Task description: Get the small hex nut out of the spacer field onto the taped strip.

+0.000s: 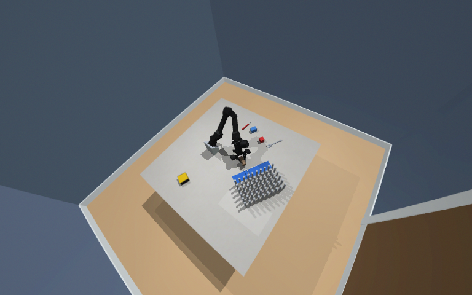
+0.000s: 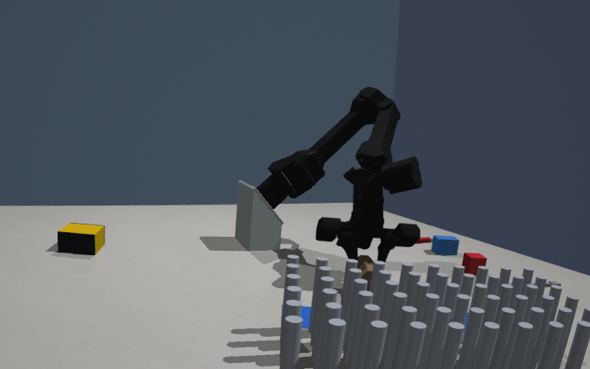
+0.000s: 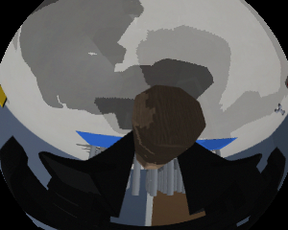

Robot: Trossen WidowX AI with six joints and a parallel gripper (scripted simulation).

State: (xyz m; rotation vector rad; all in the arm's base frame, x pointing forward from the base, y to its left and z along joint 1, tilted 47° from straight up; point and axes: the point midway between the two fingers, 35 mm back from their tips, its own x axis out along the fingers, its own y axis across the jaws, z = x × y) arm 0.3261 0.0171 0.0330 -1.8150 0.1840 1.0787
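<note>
My gripper tip is now 12 cm short of the blue taped strip, 3 cm to the left of it and 3 cm above it. Round my gripper tip: red block (3 cm ahead, 31 cm to the left, 1 cm below); grey wrench-like tool (15 cm ahead, 35 cm to the left, 3 cm below); blue block (11 cm behind, 39 cm to the left, 1 cm below).
</note>
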